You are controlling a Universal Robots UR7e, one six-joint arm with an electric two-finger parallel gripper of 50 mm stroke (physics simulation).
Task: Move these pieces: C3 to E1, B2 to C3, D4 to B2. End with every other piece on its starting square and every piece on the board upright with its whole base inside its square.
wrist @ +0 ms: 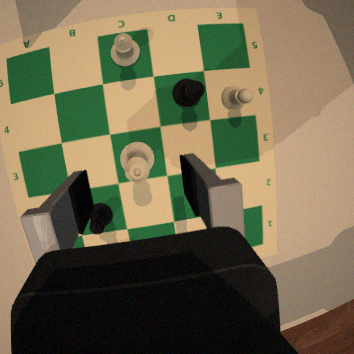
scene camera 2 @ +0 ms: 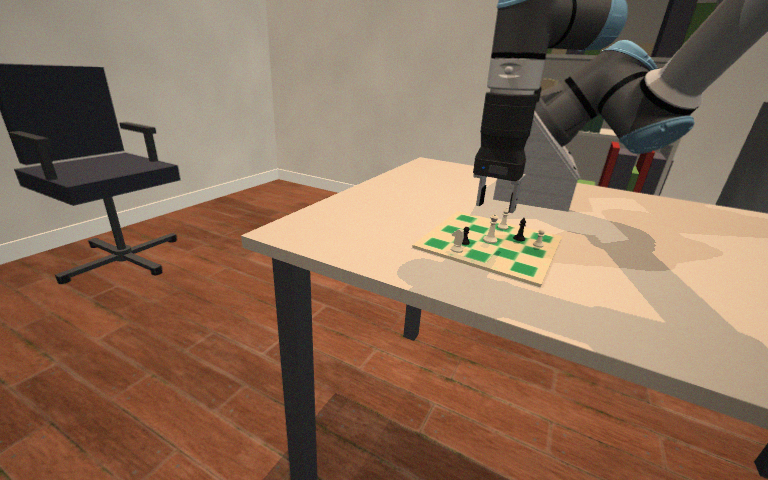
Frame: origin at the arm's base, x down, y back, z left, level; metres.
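Where they show: gripper, between the fingertips: [wrist: 135, 181] [scene camera 2: 495, 207]; arm's base, origin of its link: [scene camera 2: 545, 122].
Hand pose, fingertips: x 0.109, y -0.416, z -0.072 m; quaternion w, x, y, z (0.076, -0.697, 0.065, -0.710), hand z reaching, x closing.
Things, the pixels of their top centre, and the offset from my fingertips. "*": a spot on its surface instead. Level surfaces: height alone.
- board, centre of its top: [wrist: 138, 154] [scene camera 2: 491, 240] dx +0.065, dy +0.004, dz +0.004 m
- tall white piece, centre of its top: [wrist: 136, 172] [scene camera 2: 495, 214] dx +0.013, dy +0.002, dz +0.002 m
- small black piece, centre of its top: [wrist: 95, 229] [scene camera 2: 467, 226] dx +0.034, dy -0.029, dz -0.041 m
- Square E1, a spot on its surface: [wrist: 254, 225] [scene camera 2: 531, 270] * dx +0.066, dy -0.087, dz +0.075 m
- white pawn, centre of its top: [wrist: 247, 95] [scene camera 2: 542, 229] dx +0.034, dy +0.022, dz +0.086 m
- white knight, centre of its top: [scene camera 2: 459, 228] dx +0.026, dy -0.066, dz -0.050 m
- table, height of its surface: dx +0.071 m
My gripper [scene camera 2: 497, 207] [wrist: 135, 181] is open and empty, above the board [scene camera 2: 501, 262] [wrist: 269, 200], with its fingers higher than the pieces. A tall white piece [scene camera 2: 491, 232] [wrist: 136, 161] stands upright on C3; in the wrist view it shows between and beyond the fingers. A small black piece [scene camera 2: 465, 236] [wrist: 101, 216] stands on B2, close beside the left finger in the wrist view. A black piece [scene camera 2: 519, 230] [wrist: 188, 92] stands on D4. Square E1 [scene camera 2: 524, 268] [wrist: 254, 225] is free; part of it is hidden in the wrist view.
A white piece [scene camera 2: 503, 220] [wrist: 124, 50] stands on C5 and a white pawn [scene camera 2: 539, 240] [wrist: 236, 96] on E4. A white knight [scene camera 2: 457, 242] stands on B1, hidden in the wrist view. The board lies on the table [scene camera 2: 351, 226]. An office chair [scene camera 2: 96, 175] stands at the left.
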